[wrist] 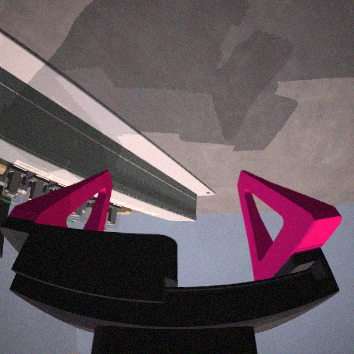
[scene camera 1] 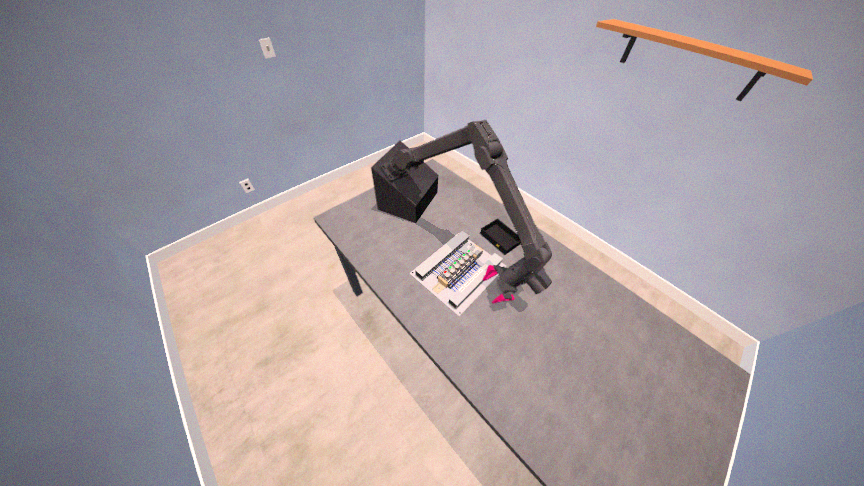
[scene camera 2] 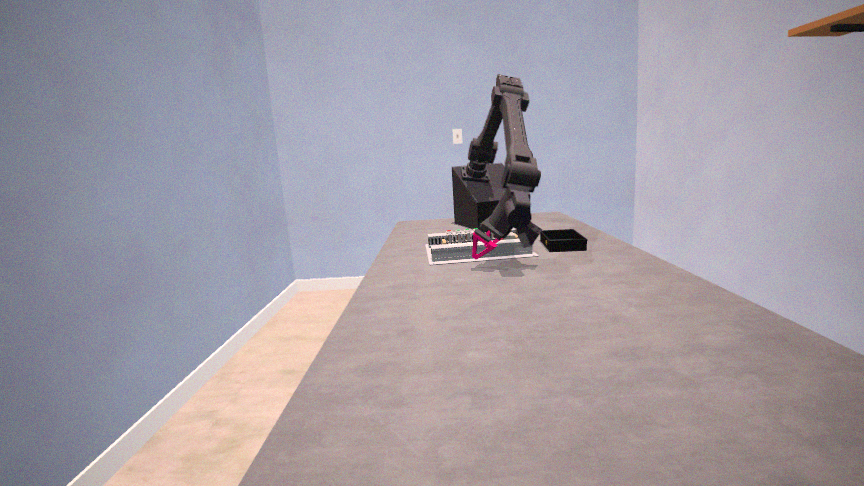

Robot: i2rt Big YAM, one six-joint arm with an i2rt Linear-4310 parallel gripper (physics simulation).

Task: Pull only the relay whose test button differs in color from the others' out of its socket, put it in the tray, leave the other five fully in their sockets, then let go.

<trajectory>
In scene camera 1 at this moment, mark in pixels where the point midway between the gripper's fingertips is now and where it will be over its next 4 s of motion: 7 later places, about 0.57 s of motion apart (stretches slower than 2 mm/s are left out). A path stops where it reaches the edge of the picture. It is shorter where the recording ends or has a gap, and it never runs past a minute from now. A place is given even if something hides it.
The gripper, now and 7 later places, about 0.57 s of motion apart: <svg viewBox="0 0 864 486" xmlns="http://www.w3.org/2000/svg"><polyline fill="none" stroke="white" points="488,291 490,285 492,278 491,276 486,274 485,274 487,273 485,273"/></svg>
</trajectory>
